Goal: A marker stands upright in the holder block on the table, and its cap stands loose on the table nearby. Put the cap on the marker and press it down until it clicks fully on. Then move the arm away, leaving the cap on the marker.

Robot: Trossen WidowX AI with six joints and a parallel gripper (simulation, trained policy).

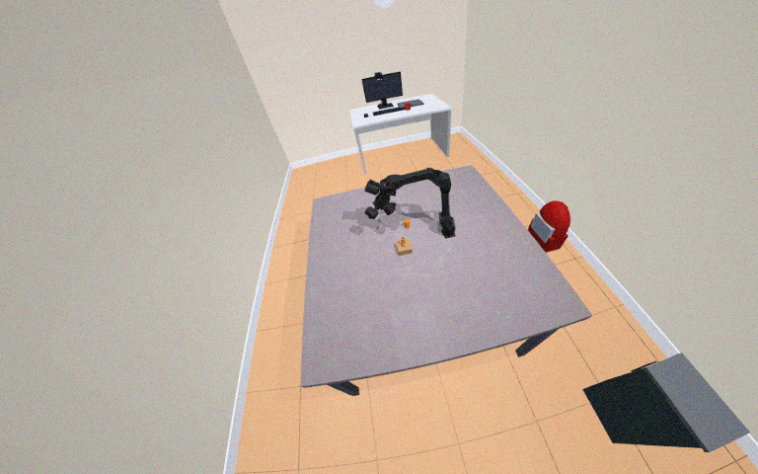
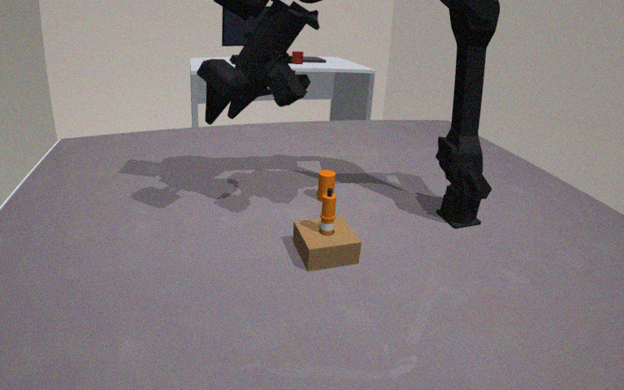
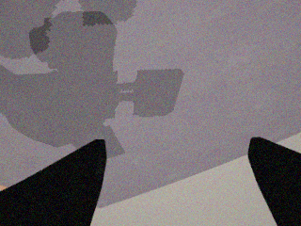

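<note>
Now: gripper tip 19 cm past the orange cap and 13 cm above it. Round my gripper tip: holder block: 13 cm behind, 16 cm to the left, 14 cm below.
</note>
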